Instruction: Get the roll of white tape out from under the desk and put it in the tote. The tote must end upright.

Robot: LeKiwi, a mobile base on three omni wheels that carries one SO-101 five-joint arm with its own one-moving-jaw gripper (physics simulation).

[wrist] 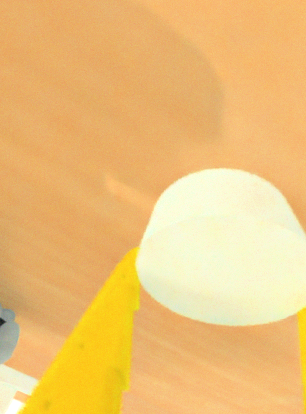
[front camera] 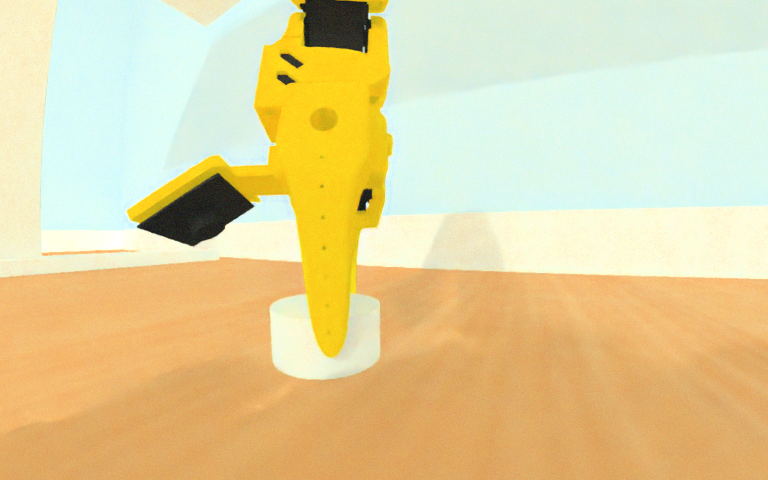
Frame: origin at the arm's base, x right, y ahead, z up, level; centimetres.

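Seen in the pictures: hand, its tool point: (wrist: 145, 259) (front camera: 332, 342).
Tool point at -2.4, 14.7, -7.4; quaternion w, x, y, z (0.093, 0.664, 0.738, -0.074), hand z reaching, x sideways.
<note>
A point is followed by its place in that frame, as x, y, z.
The roll of white tape (front camera: 288, 346) @[-4.1, 14.7, -7.7] (wrist: 225, 250) @[-4.6, 16.9, -6.5] is a short white cylinder with its flat face up, on the wooden floor below the arm. My gripper (front camera: 335, 337) (wrist: 219, 281) points down and is shut on it. In the wrist view one jaw presses on the roll's left side, and part of the other jaw shows against its right side at the picture's edge. In the front view the near jaw covers part of the roll, and the far jaw is mostly hidden behind it. The tote does not show in either view.
A pale blue wall (front camera: 594, 147) @[28.3, 40.7, 8.8] with a cream baseboard (front camera: 623, 243) @[30.5, 38.3, -4.7] stands behind the roll. A beige upright panel (front camera: 19, 124) @[-57.4, 34.4, 14.3] stands at the far left, with a low white strip (front camera: 113, 264) @[-50.8, 45.1, -8.2] on the floor. Part of a grey wheel (wrist: 7, 337) shows in the wrist view.
</note>
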